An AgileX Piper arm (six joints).
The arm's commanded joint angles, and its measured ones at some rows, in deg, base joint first. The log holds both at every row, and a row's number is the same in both.
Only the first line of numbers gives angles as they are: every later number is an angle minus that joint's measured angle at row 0.
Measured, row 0: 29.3 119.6 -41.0 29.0 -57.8 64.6
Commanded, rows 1 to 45: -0.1 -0.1 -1.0 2.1 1.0 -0.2; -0.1 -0.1 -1.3 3.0 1.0 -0.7; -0.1 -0.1 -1.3 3.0 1.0 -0.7; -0.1 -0.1 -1.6 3.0 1.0 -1.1; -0.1 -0.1 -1.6 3.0 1.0 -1.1; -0.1 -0.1 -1.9 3.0 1.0 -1.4; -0.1 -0.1 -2.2 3.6 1.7 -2.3; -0.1 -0.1 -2.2 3.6 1.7 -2.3; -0.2 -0.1 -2.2 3.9 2.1 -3.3; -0.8 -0.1 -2.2 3.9 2.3 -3.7; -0.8 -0.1 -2.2 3.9 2.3 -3.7; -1.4 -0.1 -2.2 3.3 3.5 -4.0; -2.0 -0.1 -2.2 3.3 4.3 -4.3; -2.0 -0.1 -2.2 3.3 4.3 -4.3; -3.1 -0.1 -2.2 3.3 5.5 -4.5; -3.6 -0.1 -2.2 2.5 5.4 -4.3; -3.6 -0.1 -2.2 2.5 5.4 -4.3; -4.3 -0.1 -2.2 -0.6 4.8 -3.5; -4.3 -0.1 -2.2 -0.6 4.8 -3.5; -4.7 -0.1 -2.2 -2.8 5.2 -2.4; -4.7 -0.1 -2.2 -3.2 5.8 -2.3; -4.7 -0.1 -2.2 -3.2 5.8 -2.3; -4.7 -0.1 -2.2 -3.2 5.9 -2.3; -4.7 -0.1 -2.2 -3.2 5.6 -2.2; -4.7 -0.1 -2.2 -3.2 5.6 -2.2; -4.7 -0.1 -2.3 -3.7 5.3 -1.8; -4.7 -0.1 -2.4 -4.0 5.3 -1.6; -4.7 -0.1 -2.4 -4.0 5.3 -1.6; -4.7 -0.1 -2.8 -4.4 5.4 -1.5; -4.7 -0.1 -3.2 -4.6 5.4 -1.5; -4.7 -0.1 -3.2 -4.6 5.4 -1.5; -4.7 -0.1 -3.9 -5.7 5.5 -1.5; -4.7 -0.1 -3.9 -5.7 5.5 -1.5; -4.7 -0.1 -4.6 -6.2 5.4 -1.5; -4.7 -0.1 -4.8 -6.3 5.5 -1.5; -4.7 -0.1 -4.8 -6.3 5.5 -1.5; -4.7 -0.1 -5.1 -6.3 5.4 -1.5; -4.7 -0.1 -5.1 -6.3 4.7 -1.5; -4.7 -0.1 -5.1 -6.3 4.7 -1.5; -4.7 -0.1 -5.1 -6.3 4.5 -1.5; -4.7 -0.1 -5.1 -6.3 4.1 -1.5; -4.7 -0.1 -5.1 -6.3 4.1 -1.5; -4.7 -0.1 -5.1 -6.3 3.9 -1.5; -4.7 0.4 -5.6 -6.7 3.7 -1.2; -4.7 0.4 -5.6 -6.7 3.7 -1.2
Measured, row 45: -4.3 0.4 -3.4 -5.6 8.8 -1.6
